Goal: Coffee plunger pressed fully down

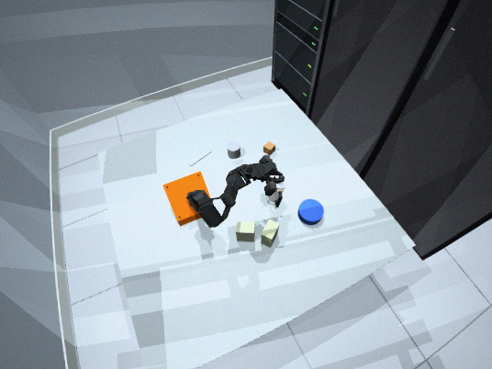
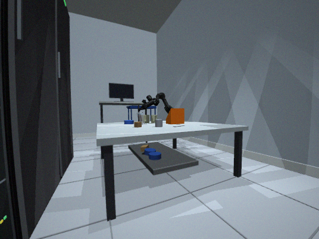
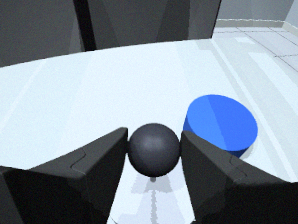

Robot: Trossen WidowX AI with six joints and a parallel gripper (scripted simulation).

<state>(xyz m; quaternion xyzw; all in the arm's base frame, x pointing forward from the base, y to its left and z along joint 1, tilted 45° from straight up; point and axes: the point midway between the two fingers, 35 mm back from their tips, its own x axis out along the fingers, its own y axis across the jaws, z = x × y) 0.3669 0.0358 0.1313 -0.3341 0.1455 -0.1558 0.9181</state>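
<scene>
Right now the coffee press is 20 mm behind my gripper tip, 10 mm to the right of it and 90 mm below it. From my gripper tip the other things lie so: grey cylinder 140 mm behind, 350 mm to the left, 140 mm below; then brown cube 60 mm ahead, 300 mm to the left, 150 mm below.
</scene>
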